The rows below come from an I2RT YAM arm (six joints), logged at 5 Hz.
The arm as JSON. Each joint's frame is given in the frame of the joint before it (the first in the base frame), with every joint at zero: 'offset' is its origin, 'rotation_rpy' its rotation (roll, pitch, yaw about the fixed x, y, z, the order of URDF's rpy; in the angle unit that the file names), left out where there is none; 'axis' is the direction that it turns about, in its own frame. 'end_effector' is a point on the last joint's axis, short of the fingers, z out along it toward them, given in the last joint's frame.
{
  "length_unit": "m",
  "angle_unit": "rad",
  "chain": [
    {
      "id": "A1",
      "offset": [
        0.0,
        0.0,
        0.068
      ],
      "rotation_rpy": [
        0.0,
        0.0,
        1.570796
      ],
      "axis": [
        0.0,
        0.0,
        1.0
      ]
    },
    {
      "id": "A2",
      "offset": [
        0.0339,
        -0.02,
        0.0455
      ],
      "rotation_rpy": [
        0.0,
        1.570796,
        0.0
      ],
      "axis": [
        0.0,
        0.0,
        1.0
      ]
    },
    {
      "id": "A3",
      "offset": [
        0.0,
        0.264,
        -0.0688
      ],
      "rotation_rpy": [
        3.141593,
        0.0,
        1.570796
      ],
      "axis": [
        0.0,
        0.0,
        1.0
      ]
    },
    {
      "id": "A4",
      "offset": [
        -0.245,
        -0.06,
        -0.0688
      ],
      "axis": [
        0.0,
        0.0,
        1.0
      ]
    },
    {
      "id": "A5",
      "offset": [
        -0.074,
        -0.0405,
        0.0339
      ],
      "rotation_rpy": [
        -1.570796,
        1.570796,
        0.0
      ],
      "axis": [
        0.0,
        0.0,
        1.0
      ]
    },
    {
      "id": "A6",
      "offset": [
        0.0,
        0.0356,
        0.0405
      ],
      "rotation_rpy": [
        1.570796,
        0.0,
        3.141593
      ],
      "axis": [
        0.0,
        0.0,
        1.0
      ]
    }
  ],
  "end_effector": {
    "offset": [
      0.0,
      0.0,
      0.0
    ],
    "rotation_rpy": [
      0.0,
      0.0,
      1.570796
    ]
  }
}
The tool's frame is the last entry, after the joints.
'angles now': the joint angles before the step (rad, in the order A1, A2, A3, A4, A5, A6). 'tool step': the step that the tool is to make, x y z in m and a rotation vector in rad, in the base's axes. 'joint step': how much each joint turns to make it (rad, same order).
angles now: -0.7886, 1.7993, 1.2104, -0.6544, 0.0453, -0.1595
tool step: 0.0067, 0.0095, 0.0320, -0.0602, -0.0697, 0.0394
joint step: 0.0319, -0.0727, 0.0296, -0.0102, -0.0079, -0.0050
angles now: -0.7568, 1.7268, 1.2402, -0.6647, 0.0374, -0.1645
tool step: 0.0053, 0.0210, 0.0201, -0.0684, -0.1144, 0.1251
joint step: 0.0496, -0.0963, -0.0529, 0.0879, -0.0579, -0.0549
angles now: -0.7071, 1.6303, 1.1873, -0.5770, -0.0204, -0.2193
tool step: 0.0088, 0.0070, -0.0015, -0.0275, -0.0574, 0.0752
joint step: 0.0282, -0.0077, -0.0292, 0.0820, -0.0388, -0.0308
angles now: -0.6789, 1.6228, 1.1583, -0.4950, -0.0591, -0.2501
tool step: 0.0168, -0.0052, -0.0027, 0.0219, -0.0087, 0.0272
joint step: 0.0156, 0.0656, 0.0621, -0.0030, -0.0251, 0.0034
